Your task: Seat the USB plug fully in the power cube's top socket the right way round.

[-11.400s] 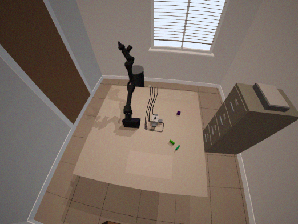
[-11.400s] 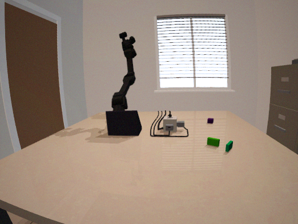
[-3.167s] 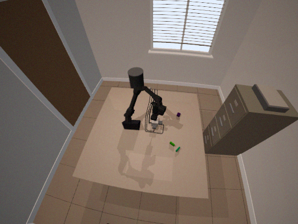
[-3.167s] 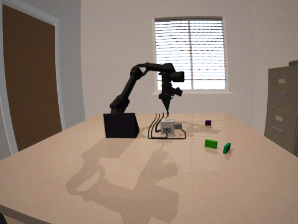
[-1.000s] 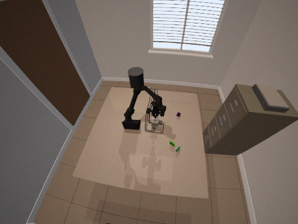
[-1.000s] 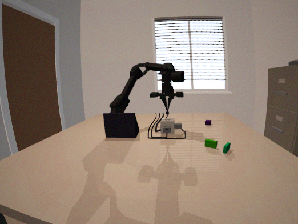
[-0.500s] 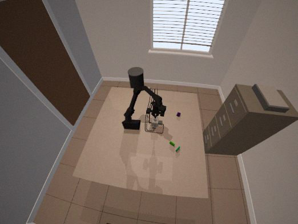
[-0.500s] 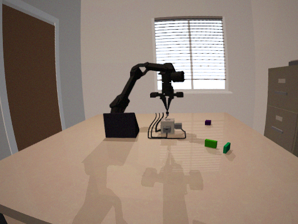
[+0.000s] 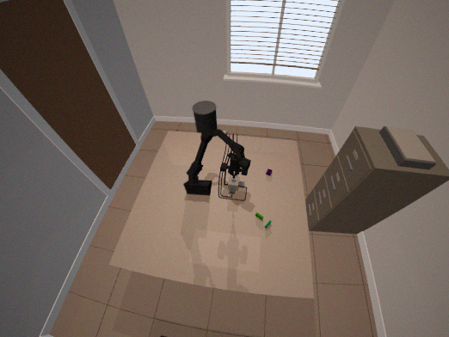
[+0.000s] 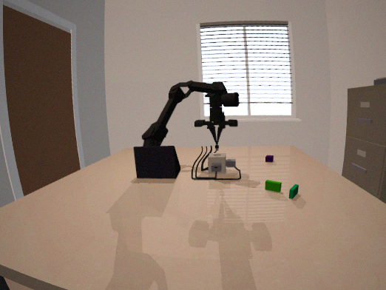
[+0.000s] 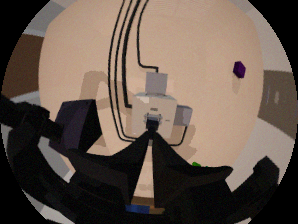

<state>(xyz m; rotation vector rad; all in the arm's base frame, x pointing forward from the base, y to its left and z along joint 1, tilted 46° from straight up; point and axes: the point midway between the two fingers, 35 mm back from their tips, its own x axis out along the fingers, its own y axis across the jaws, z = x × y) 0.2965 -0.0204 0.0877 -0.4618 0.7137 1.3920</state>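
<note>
Now: gripper tip 2 cm above the USB plug. From my gripper tip the other things lie so: purple cube (29 cm ahead, 13 cm to the left, 12 cm below).
</note>
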